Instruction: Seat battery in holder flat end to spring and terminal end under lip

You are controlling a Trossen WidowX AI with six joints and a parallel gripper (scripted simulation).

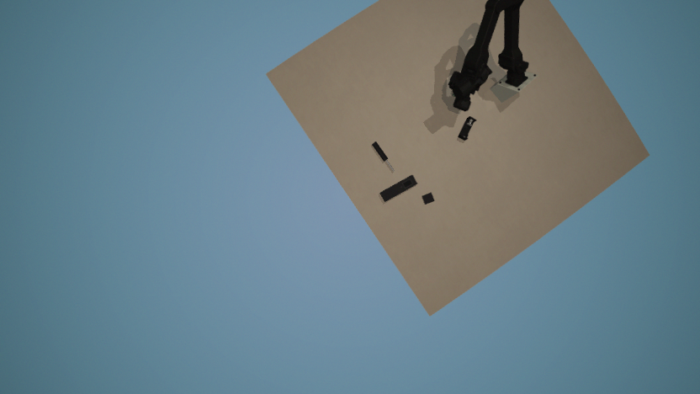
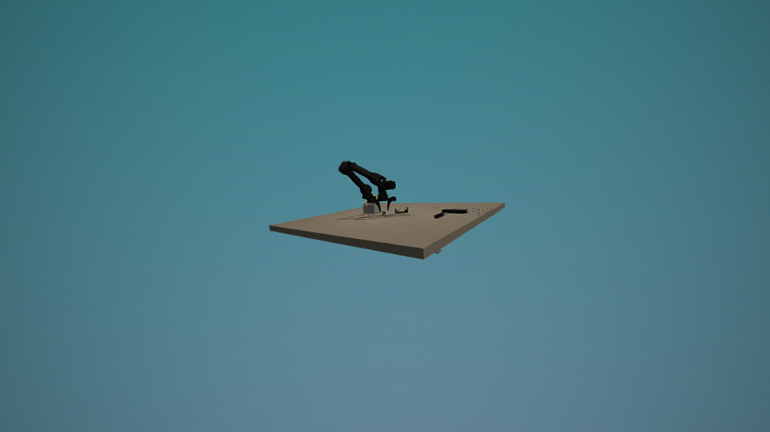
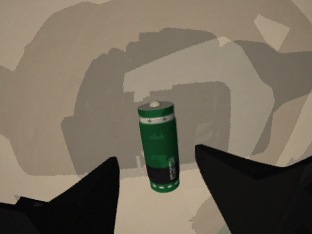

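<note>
Now: the green battery 2 cm below my gripper tip. From my gripper tip the other things lie so: long black box (47 cm ahead, 14 cm to the left, 1 cm below).
</note>
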